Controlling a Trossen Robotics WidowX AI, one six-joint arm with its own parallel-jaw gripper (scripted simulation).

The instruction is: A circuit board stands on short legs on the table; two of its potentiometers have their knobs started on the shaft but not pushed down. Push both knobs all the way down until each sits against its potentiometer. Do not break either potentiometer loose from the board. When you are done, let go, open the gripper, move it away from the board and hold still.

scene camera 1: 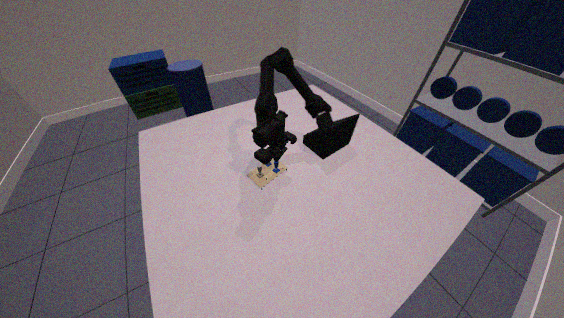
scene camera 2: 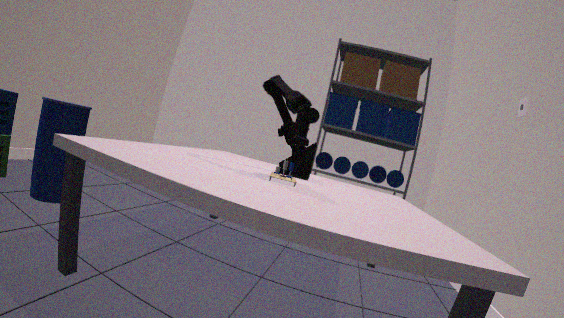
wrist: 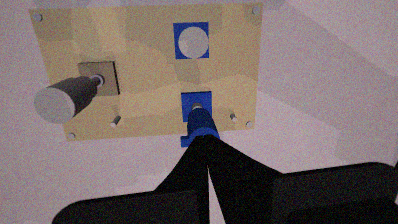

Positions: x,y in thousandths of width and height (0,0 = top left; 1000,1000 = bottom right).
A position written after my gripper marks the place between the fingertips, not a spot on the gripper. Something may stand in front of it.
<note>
I see my gripper (wrist: 511,636), a blue knob (wrist: 504,547) and a grey knob (wrist: 152,458).
</note>
